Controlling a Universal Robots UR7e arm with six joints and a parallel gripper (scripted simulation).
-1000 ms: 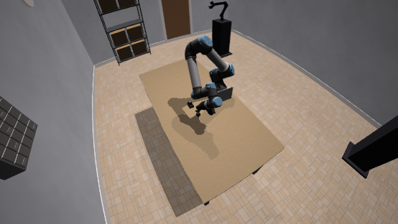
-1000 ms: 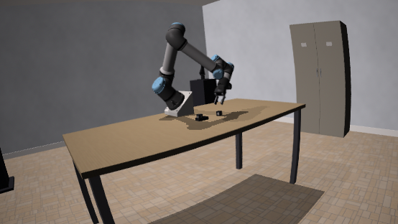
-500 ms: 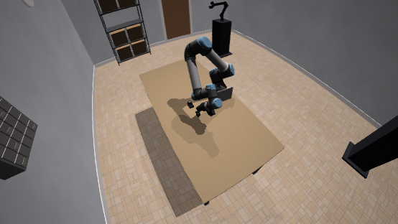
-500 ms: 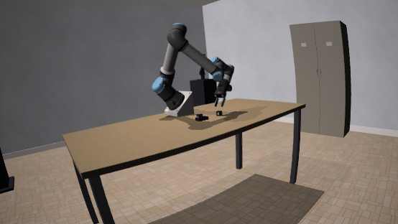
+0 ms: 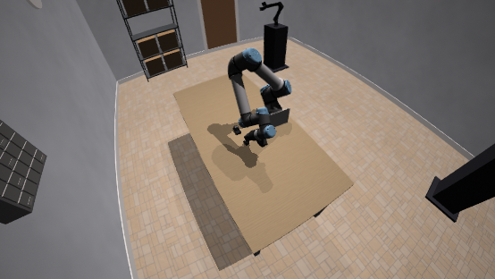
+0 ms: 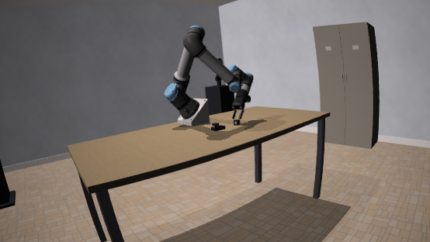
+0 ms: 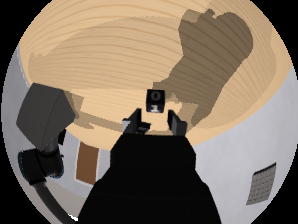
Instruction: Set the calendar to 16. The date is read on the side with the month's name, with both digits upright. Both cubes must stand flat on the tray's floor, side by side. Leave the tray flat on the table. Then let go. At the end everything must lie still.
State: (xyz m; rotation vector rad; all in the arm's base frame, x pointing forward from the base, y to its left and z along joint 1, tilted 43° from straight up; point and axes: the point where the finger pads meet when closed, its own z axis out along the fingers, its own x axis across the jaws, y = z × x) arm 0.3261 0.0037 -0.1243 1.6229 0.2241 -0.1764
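Now: hand 1 cm to the left of the black date cube and 4 cm above it. Also, from my hand: dark calendar tray: 1 cm behind, 16 cm to the right, 4 cm below.
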